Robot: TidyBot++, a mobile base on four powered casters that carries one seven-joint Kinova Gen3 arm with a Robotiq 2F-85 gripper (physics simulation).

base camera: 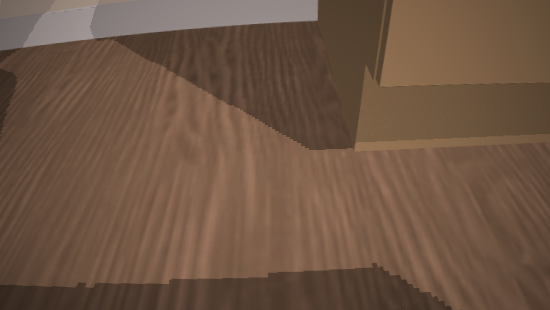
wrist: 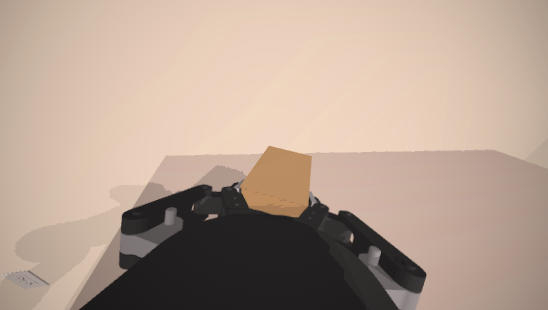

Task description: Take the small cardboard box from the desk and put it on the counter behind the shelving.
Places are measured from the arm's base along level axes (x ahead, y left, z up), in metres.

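Where they show: gripper, fingertip midpoint: [wrist: 275,193].
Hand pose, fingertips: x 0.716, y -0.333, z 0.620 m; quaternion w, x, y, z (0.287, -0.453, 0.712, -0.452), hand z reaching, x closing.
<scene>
Each offset is from my fingertips to the top centre of the thing. Level surfaces: height alone.
The small cardboard box {0.010 m ahead, 0.009 m right, 0.027 m up} [wrist: 279,177] is between the fingertips of my gripper [wrist: 275,193] in the wrist view, slightly tilted. My gripper is shut on it. The pinkish counter top {0.106 m down} [wrist: 425,210] spreads behind and below the box, and a shadow falls on it just left of the box. How far the box is above the counter top is hard to tell. In the base camera view the wooden cabinet [base camera: 465,45] under the counter stands at the right; the box and the gripper do not show there. The desk and the shelving do not show in these views.
A beige wall [wrist: 280,75] rises behind the counter's back edge. A small pale plate {0.317 m ahead, 0.742 m left, 0.559 m down} [wrist: 26,279] is on the wall at the lower left. In the base camera view, wooden floor {1.016 m down} [base camera: 200,200] lies before the cabinet, and a pale baseboard [base camera: 210,19] runs along the wall.
</scene>
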